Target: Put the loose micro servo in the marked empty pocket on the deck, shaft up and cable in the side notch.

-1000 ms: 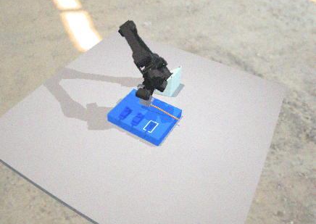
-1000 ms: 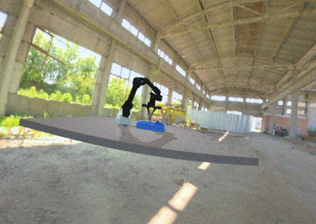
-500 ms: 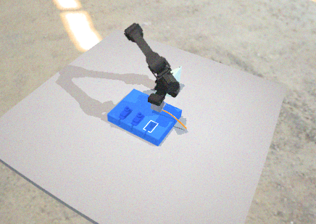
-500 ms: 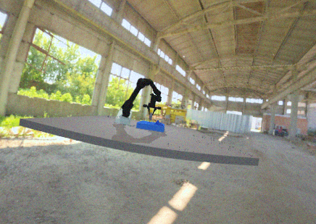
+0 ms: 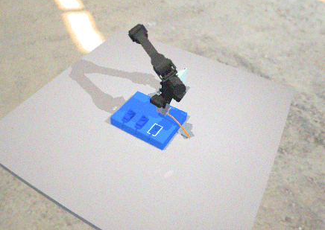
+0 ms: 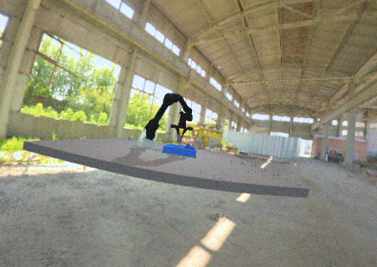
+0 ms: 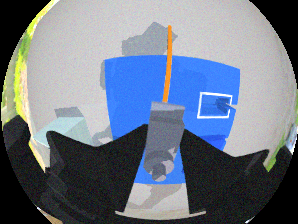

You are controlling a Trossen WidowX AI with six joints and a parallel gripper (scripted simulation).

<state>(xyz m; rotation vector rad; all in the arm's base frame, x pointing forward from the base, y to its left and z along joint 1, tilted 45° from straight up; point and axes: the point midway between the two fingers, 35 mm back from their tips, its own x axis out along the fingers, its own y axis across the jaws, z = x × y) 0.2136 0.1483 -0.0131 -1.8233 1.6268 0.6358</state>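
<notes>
Now: the deck 10 cm below my gripper tip, 7 cm to the right of it and 1 cm behind it.
</notes>
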